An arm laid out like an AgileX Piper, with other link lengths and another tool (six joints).
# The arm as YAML. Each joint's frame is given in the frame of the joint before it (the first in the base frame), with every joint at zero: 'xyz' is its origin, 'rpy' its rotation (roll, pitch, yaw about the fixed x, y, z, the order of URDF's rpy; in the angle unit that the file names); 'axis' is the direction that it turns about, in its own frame. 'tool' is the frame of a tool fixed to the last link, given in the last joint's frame.
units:
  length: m
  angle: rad
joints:
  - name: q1
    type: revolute
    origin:
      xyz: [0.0, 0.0, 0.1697]
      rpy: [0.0, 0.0, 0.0]
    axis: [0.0, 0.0, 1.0]
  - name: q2
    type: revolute
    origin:
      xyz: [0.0, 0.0, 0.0]
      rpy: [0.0, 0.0, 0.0]
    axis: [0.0, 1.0, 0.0]
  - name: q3
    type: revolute
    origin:
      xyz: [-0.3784, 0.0, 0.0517]
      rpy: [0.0, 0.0, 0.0]
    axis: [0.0, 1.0, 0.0]
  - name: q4
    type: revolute
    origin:
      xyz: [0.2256, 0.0, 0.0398]
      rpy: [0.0, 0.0, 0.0]
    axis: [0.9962, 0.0, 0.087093]
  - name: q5
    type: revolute
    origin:
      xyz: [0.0, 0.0, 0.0]
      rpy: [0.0, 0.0, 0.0]
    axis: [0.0, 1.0, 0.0]
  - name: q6
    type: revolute
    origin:
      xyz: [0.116, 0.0, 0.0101]
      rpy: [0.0, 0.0, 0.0]
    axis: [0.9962, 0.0, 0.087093]
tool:
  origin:
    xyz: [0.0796, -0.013, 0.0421]
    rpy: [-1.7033, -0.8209, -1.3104]
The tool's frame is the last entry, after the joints.
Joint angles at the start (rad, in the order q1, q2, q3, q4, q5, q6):
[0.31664, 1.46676, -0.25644, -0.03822, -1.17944, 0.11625]
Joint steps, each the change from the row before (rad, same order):
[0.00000, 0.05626, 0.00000, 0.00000, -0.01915, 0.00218]
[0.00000, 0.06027, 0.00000, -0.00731, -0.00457, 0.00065]
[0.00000, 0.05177, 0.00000, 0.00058, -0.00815, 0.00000]
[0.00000, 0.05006, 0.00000, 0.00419, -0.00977, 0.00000]
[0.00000, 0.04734, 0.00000, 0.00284, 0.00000, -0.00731]
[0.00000, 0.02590, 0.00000, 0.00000, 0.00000, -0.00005]
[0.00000, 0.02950, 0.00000, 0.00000, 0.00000, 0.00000]
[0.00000, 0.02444, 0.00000, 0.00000, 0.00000, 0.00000]
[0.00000, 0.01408, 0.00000, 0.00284, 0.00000, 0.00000]
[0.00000, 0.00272, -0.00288, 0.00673, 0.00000, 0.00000]
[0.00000, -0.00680, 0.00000, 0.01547, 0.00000, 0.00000]
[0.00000, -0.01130, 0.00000, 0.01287, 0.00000, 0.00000]
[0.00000, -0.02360, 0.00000, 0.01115, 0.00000, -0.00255]
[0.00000, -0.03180, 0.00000, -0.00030, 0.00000, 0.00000]
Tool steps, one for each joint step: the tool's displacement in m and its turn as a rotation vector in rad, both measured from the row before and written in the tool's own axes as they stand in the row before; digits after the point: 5 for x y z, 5 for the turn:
[-0.00713, 0.01196, 0.01291, -0.02584, -0.02472, 0.01065]
[-0.01077, 0.01441, 0.01490, -0.03614, -0.04201, 0.00925]
[-0.00775, 0.01265, 0.01226, -0.03143, -0.02850, 0.01019]
[-0.00681, 0.01248, 0.01152, -0.03091, -0.02370, 0.01116]
[-0.00787, 0.01285, 0.01146, -0.03721, -0.02930, 0.00442]
[-0.00446, 0.00687, 0.00643, -0.01858, -0.01720, 0.00546]
[-0.00509, 0.00784, 0.00731, -0.02114, -0.01959, 0.00628]
[-0.00420, 0.00648, 0.00607, -0.01752, -0.01623, 0.00520]
[-0.00201, 0.00411, 0.00338, -0.01157, -0.00733, 0.00434]
[0.00115, 0.00099, 0.00069, -0.00335, 0.00489, 0.00319]
[0.00328, 0.00030, -0.00252, -0.00305, 0.01547, 0.00607]
[0.00369, -0.00123, -0.00353, 0.00163, 0.01656, 0.00407]
[0.00550, -0.00473, -0.00661, 0.01100, 0.02335, -0.00127]
[0.00535, -0.00826, -0.00818, 0.02360, 0.02058, -0.00557]

